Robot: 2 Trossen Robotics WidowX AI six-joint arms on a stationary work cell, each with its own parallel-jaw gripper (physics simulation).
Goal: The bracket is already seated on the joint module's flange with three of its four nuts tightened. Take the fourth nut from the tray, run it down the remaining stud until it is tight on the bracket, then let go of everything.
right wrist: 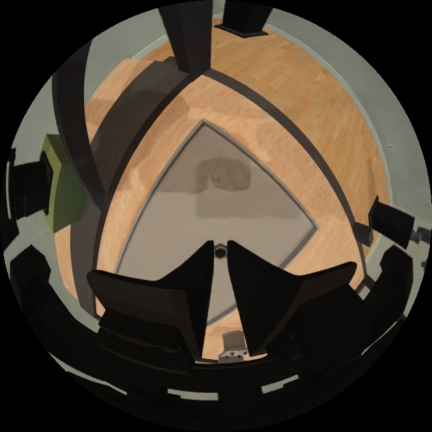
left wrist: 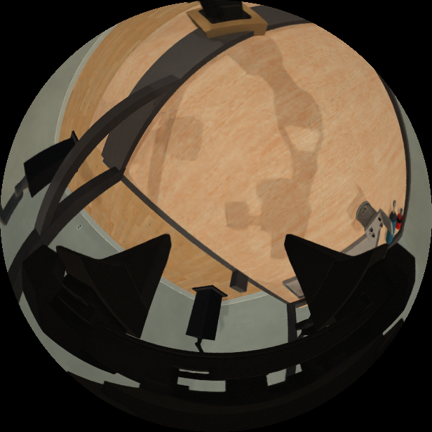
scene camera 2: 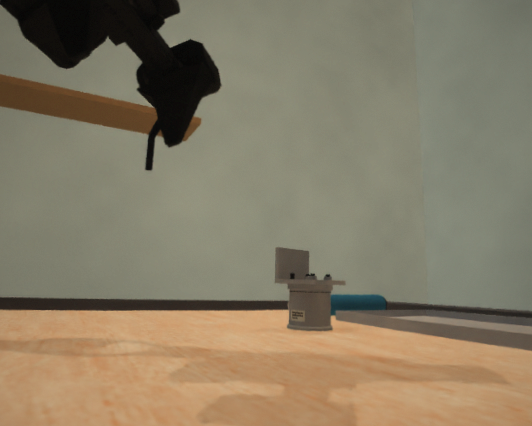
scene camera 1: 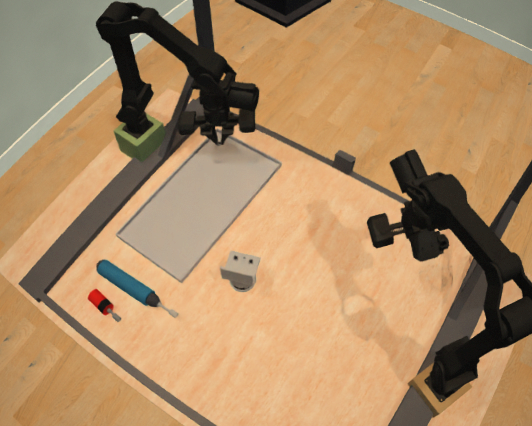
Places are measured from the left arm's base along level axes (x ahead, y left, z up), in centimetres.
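Pixels of known places: left gripper, between the fingertips: (scene camera 2: 134, 108); right gripper, between the fingertips: (scene camera 1: 219, 143); left arm's base, origin of its link: (scene camera 1: 443, 383); right arm's base, origin of its link: (scene camera 1: 137, 126).
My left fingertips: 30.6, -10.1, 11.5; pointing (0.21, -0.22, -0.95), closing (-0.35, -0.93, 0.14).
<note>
For each thing: its top centre in the pictures, then the offset to it from my left fingertips, as dx, dy, dz.
- grey tray, centre of its top: (scene camera 2: 492, 320) (scene camera 1: 199, 196) +41.2, +29.6, -14.5
- joint module, centre of its top: (scene camera 2: 310, 273) (scene camera 1: 241, 265) +16.2, +31.9, -8.6
- blue screwdriver, centre of its top: (scene camera 2: 339, 294) (scene camera 1: 133, 285) +26.1, +55.0, -12.0
- short red screwdriver, centre of its top: (scene camera 1: 103, 304) +25.9, +63.5, -12.7
- small dark block, centre of its top: (scene camera 1: 345, 156) +29.4, -7.1, -10.3
My right gripper (scene camera 1: 219, 143) (right wrist: 219, 246) is shut on a small dark-centred hex nut (right wrist: 220, 251), held at its fingertips above the far end of the grey tray (scene camera 1: 190, 215) (right wrist: 165, 220). The joint module (scene camera 1: 243, 286) (scene camera 2: 310, 306) (left wrist: 365, 212) (right wrist: 233, 341) stands upright beside the tray. The L-shaped bracket (scene camera 2: 292, 262) (left wrist: 374, 230) sits on top, its plate edge overhanging. Small nuts and stud tips show on the bracket in scene camera 2; they are too small to tell apart surely. My left gripper (scene camera 2: 160, 157) (left wrist: 229, 240) is open and empty, high above the table, away from the module.
A blue screwdriver (scene camera 1: 125, 282) (scene camera 2: 359, 302) and a short red screwdriver (scene camera 1: 101, 302) (left wrist: 399, 221) lie beyond the tray's near end in scene camera 1. A dark frame (scene camera 1: 100, 220) edges the table. A small dark block (scene camera 1: 344, 162) sits on its far rail.
</note>
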